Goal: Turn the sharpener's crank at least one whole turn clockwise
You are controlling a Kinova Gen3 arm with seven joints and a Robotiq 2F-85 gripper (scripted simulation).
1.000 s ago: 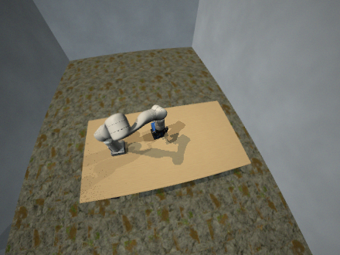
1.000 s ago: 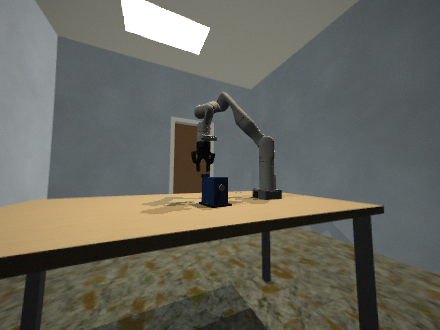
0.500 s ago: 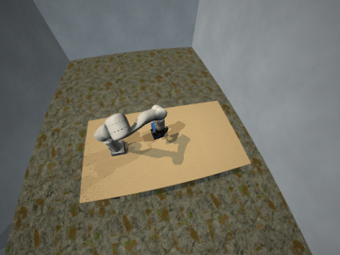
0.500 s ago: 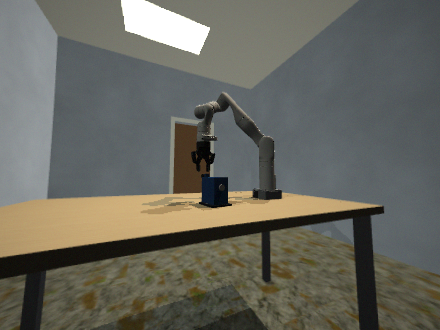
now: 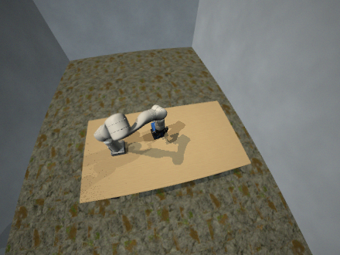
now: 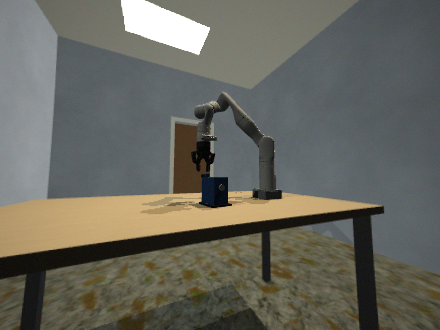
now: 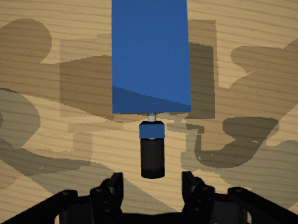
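Now: hand 40 mm above the black knob and 20 mm to the right of it.
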